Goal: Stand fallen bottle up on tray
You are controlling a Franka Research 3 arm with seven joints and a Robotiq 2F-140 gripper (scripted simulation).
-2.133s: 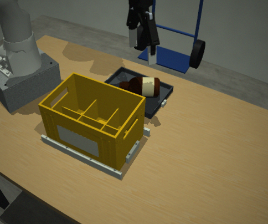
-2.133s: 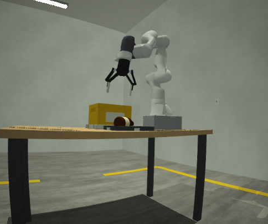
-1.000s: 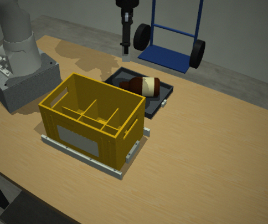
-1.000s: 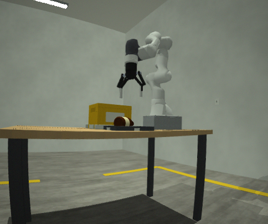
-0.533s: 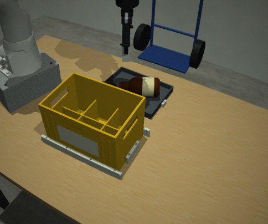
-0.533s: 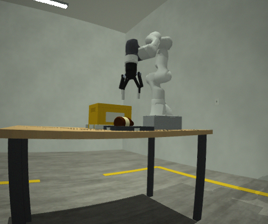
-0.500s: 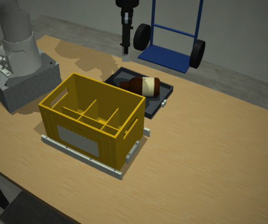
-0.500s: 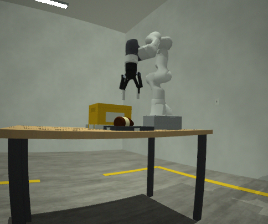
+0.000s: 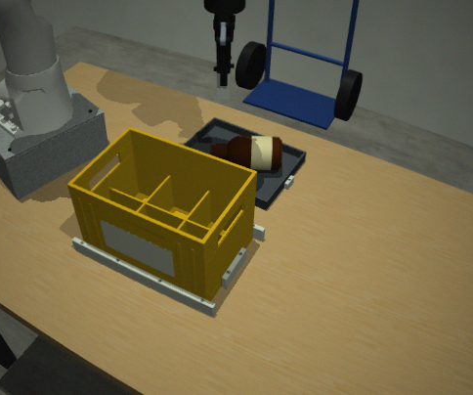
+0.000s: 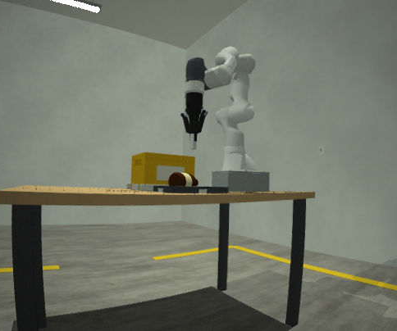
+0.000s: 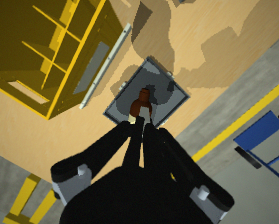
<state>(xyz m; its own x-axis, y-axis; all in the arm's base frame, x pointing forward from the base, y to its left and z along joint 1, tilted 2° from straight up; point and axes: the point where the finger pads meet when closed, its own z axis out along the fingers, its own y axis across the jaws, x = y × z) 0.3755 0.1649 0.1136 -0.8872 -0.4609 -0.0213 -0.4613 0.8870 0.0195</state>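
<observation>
Now: the bottle 4 cm ahead of my hand, 2 cm to the left of it and 18 cm below it. The rest, counted from my hand: yellow crate 3 cm ahead, 25 cm to the right, 13 cm below; tray 3 cm ahead, 2 cm to the left, 21 cm below.
</observation>
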